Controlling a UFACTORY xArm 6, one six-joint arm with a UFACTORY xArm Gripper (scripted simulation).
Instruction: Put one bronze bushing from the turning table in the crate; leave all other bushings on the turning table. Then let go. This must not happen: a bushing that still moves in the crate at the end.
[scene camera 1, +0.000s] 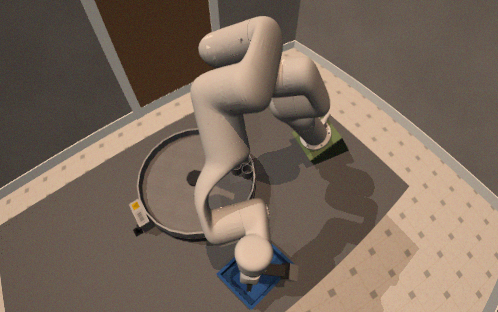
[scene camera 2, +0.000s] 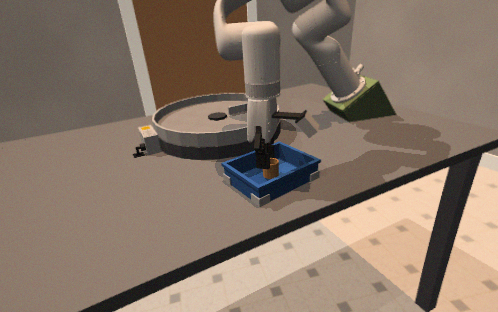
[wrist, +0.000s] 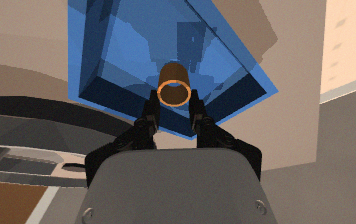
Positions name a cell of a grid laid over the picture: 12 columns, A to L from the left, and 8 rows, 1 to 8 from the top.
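My gripper (wrist: F4) is there for me to see. I can also see a blue crate (scene camera 1: F8) (wrist: D3), so the wrist view and scene camera 1 both show me the blue crate.
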